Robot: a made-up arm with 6 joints.
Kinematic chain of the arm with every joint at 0, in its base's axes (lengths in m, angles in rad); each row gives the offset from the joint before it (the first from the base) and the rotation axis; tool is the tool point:
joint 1: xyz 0 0 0.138 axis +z
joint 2: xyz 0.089 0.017 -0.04 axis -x
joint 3: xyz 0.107 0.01 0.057 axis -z
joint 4: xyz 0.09 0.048 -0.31 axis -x
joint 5: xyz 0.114 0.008 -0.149 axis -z
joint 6: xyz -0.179 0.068 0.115 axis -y
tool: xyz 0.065 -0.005 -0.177
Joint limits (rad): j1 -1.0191..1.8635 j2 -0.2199..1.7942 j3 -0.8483..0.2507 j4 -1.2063..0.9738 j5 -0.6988..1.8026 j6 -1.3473..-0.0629
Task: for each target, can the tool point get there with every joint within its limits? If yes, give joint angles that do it. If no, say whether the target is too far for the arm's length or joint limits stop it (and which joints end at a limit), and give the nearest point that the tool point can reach.
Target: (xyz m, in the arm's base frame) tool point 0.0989 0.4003 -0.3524
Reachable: yes | joints 0.7413 0.4284 -0.1842 -0.6149 1.2737 -0.3414
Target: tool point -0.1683 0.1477 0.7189
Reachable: no: joint limits stop it (at a limit: joint 1, joint 2, joint 4, joint 5, joint 6) | nearest point 0.0751 0.2255 0.3092 | short by 0.483 m
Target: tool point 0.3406 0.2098 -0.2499
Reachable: yes | joints 1.4417 0.7736 -0.2908 0.6222 0.0455 -0.2181
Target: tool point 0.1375 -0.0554 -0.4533
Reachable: yes | joints -0.3902 0.5583 -0.4139 0.0795 0.7780 -0.7854
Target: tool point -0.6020 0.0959 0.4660
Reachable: no: joint limits stop it (at a limit: joint 1, joint 2, joint 4, joint 6) | nearest point -0.5115 0.1052 0.1974 | short by 0.284 m
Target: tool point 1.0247 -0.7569 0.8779
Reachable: no: too far | nearest point 0.5956 -0.4399 0.2749 | short by 0.805 m
